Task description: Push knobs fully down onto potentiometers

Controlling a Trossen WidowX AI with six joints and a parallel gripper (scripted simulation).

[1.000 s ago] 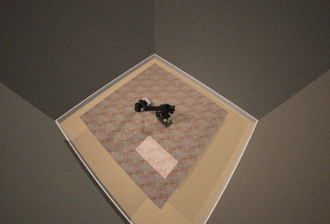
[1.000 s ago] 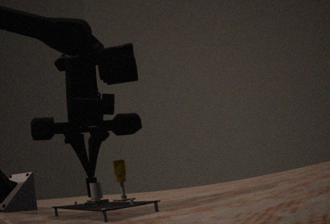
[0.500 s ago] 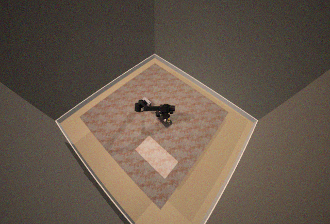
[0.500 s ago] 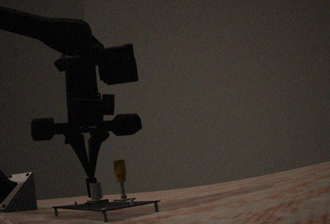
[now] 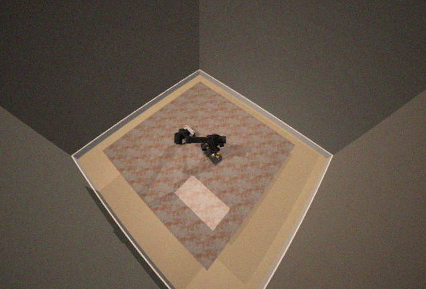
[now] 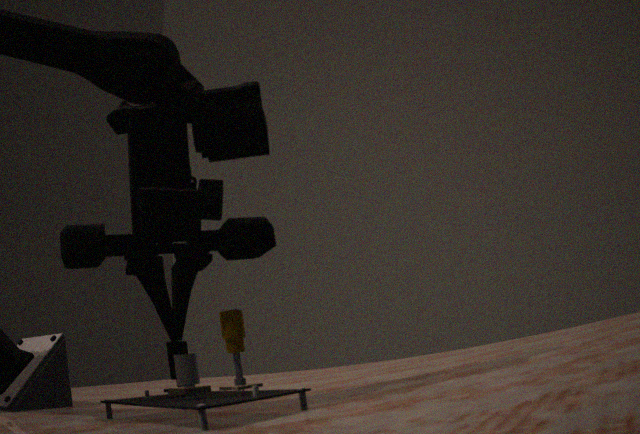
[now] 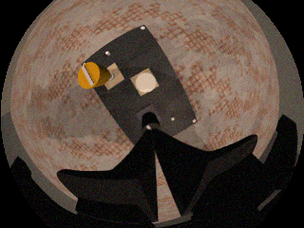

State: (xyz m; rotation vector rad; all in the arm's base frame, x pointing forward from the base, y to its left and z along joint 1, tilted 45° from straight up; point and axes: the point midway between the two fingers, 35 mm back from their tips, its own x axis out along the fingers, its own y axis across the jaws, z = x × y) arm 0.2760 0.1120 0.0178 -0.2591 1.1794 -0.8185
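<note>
Now: gripper tip 10 mm above the black knob. Also, from my gripper tip: yellow knob (70 mm ahead, 10 mm to the left, 10 mm above).
</note>
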